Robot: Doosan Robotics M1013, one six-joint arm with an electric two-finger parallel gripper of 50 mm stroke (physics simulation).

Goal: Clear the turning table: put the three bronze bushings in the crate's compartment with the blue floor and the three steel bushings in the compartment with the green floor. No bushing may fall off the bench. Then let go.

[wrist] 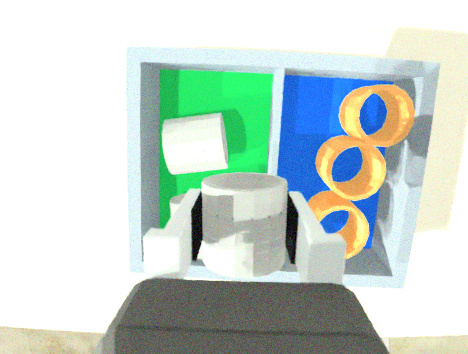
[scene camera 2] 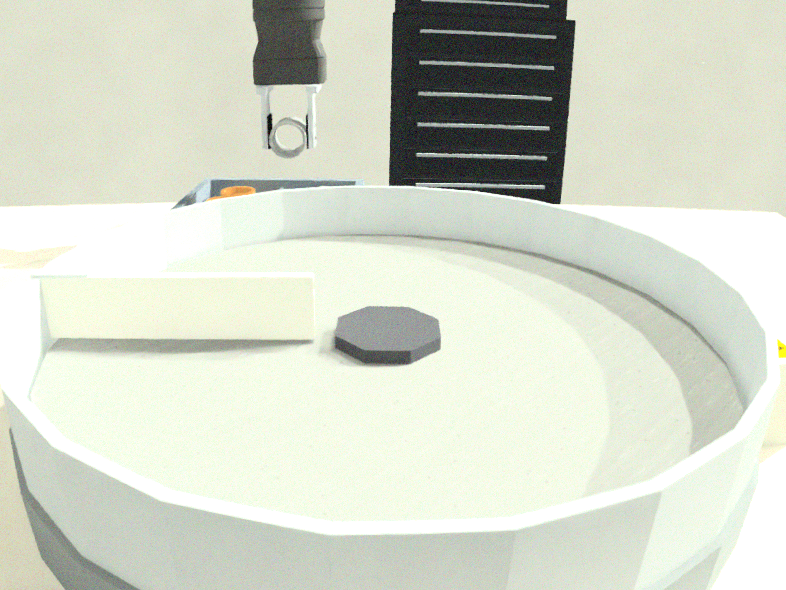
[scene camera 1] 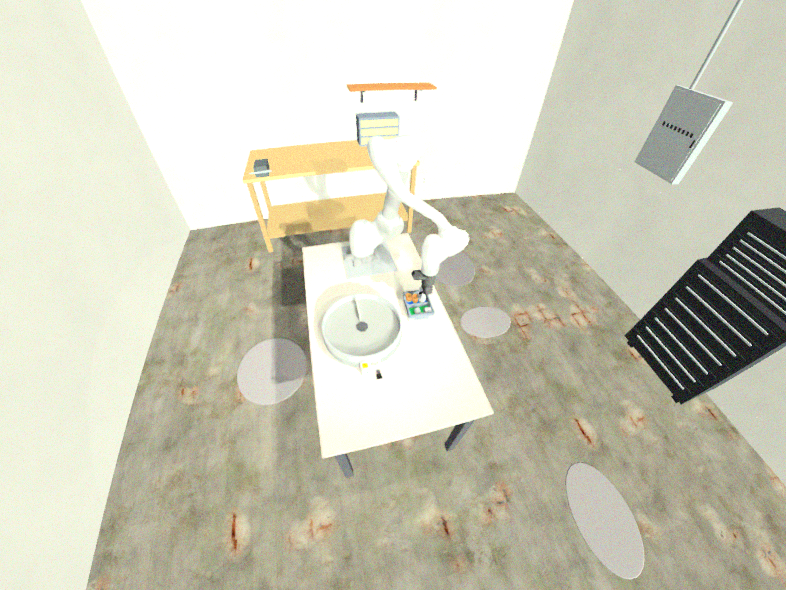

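Seen in the pictures: gripper, fingertip midpoint: (wrist: 244,211) (scene camera 2: 289,147) (scene camera 1: 421,298); arm's base, link origin: (scene camera 1: 362,256).
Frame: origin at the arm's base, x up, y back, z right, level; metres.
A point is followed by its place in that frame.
My gripper (scene camera 2: 288,136) {x 0.093, y -0.580, z -0.142 m} (wrist: 244,211) {x 0.093, y -0.580, z -0.142 m} is shut on a steel bushing (scene camera 2: 273,142) {x 0.100, y -0.563, z -0.138 m} (wrist: 244,225) {x 0.123, y -0.579, z -0.139 m} and holds it above the crate (scene camera 1: 411,313) {x 0.000, y -0.591, z -0.081 m} (scene camera 2: 317,182) {x 0.042, y -0.616, z -0.191 m} (wrist: 134,165) {x 0.044, y -0.647, z -0.116 m}. In the wrist view a steel bushing (wrist: 195,144) {x 0.039, y -0.607, z -0.111 m} lies on the green floor (wrist: 200,90) {x 0.000, y -0.602, z -0.076 m}, and part of another steel bushing (wrist: 177,204) {x 0.034, y -0.628, z -0.149 m} shows there behind the left finger. Three bronze bushings (wrist: 400,112) {x 0.024, y -0.472, z -0.115 m} (wrist: 325,162) {x 0.032, y -0.527, z -0.138 m} (wrist: 361,232) {x 0.033, y -0.509, z -0.190 m} are in the compartment with the blue floor (wrist: 305,115) {x 0.000, y -0.531, z -0.108 m}; the finger hides part of the nearest. No bushing shows on the turning table (scene camera 1: 374,336) {x 0.047, y -0.686, z 0.189 m} (scene camera 2: 444,431) {x 0.047, y -0.608, z 0.325 m}.
A pale bar (scene camera 1: 356,309) {x 0.048, y -0.475, z 0.213 m} (scene camera 2: 177,308) {x 0.069, y -0.484, z 0.209 m} reaches over the turning table from its wall, beside the dark hub (scene camera 1: 361,326) {x 0.055, y -0.603, z 0.230 m} (scene camera 2: 387,330) {x 0.055, y -0.602, z 0.231 m}. The table's raised rim (scene camera 2: 419,525) {x 0.088, y -0.567, z 0.429 m} stands beside the crate. The crate's divider (wrist: 276,125) {x 0.036, y -0.555, z -0.108 m} separates green from blue. The bench (scene camera 1: 406,406) {x -0.005, y -1.077, z 0.190 m} carries both.
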